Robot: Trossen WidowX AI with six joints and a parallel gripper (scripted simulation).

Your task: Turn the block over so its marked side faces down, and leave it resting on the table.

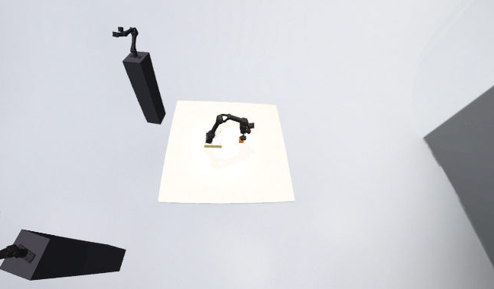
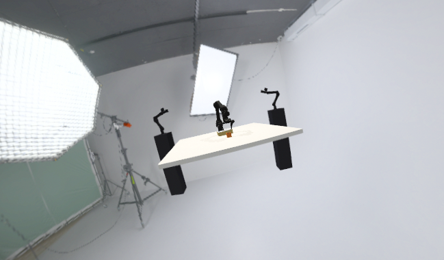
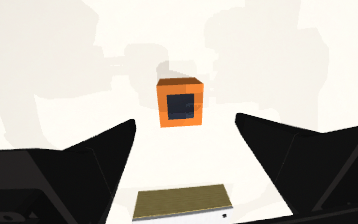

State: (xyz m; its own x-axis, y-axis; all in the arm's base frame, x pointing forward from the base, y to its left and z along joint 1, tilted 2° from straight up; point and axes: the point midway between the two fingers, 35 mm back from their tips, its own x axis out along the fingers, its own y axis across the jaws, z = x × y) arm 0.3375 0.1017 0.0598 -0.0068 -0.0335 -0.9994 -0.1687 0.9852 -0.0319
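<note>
Right now my gripper tip is 5 cm above the orange block.
</note>
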